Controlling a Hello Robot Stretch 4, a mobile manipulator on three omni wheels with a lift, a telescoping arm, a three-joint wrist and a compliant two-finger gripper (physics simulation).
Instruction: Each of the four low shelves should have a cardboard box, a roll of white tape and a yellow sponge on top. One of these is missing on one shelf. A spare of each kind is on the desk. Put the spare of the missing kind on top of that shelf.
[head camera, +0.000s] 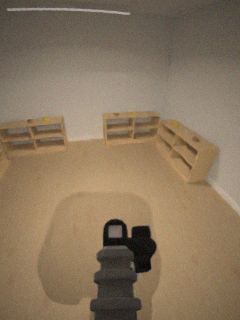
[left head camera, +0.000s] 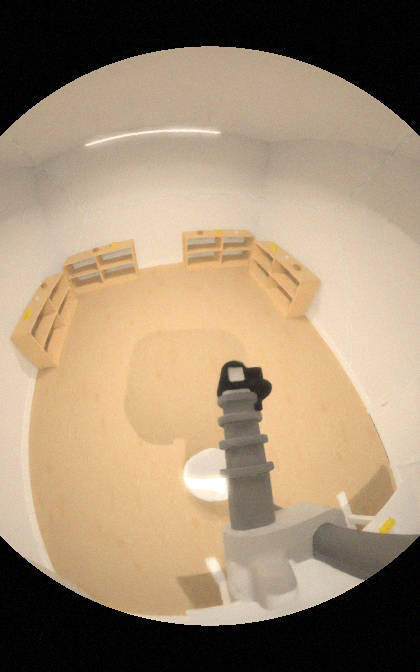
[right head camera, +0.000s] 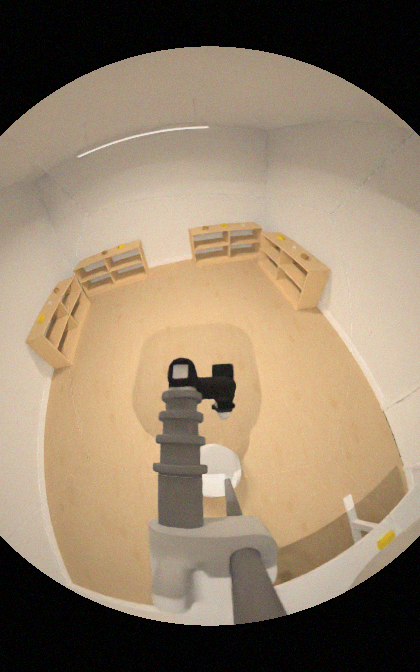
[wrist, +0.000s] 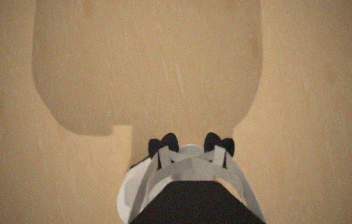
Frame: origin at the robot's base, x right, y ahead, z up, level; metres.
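Seen in the pictures: gripper, fingertip midpoint: (head camera: 134, 268) (wrist: 190, 144).
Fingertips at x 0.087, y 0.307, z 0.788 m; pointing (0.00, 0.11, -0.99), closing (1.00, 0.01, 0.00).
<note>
A point is followed by its place in that frame.
My gripper (right head camera: 223, 406) (wrist: 190, 144) @(y 0.307, x 0.087, z 0.788 m) is shut on the roll of white tape (right head camera: 223, 414) (wrist: 191, 150) @(y 0.303, x 0.087, z 0.805 m), partly hidden, high above the floor. The back left shelf (head camera: 34, 135) @(y 2.635, x -1.596, z 0.337 m) (left head camera: 101, 268) (right head camera: 112, 270) bears a cardboard box (left head camera: 96, 249) (right head camera: 104, 252) and a yellow sponge (head camera: 46, 119) @(y 2.796, x -1.346, z 0.601 m) (left head camera: 113, 244) (right head camera: 121, 246); no tape shows there. The far left shelf (left head camera: 30, 341), the back right shelf (left head camera: 221, 250) and the right shelf (left head camera: 306, 297) each show box, tape and sponge on top. The spare sponge (left head camera: 387, 525) (right head camera: 386, 539) lies on the desk (left head camera: 402, 510) (right head camera: 400, 520).
The far left and right shelves stand at an angle to the back pair. A stretch of wall separates the back left and back right shelves. A white desk leg (left head camera: 343, 502) (right head camera: 349, 505) stands at the lower right. The arm (left head camera: 245, 457) (right head camera: 181, 452) extends over the floor.
</note>
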